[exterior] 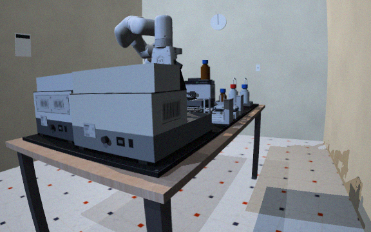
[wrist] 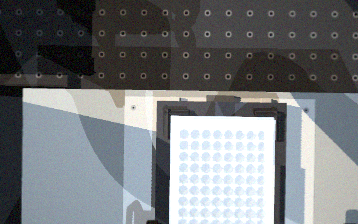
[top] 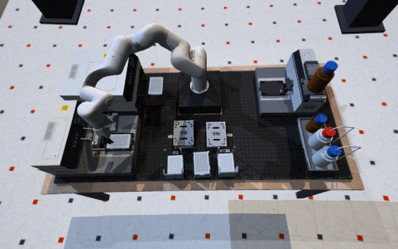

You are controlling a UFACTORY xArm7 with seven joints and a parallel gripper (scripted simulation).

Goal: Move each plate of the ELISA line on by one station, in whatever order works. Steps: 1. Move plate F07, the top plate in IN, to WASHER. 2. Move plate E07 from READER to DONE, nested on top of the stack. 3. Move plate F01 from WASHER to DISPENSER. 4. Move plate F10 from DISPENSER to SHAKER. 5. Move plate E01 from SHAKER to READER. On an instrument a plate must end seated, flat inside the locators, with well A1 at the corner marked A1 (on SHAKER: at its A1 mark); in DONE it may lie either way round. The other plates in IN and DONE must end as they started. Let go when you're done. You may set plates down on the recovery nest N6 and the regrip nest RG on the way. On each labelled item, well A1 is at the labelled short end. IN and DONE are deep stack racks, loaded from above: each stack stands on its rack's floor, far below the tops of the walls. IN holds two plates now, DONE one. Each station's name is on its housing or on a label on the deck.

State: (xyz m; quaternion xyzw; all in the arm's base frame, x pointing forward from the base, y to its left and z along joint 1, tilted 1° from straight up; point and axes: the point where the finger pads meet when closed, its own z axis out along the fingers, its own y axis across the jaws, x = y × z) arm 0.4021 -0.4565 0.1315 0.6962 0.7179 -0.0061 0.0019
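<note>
The white well plate lies 11 cm below my hand. The rest, counted from my hand: DONE label: 62 cm to the left, 21 cm below, 1 cm ahead; then brown bottle: 111 cm to the left, 30 cm behind, 7 cm above.
</note>
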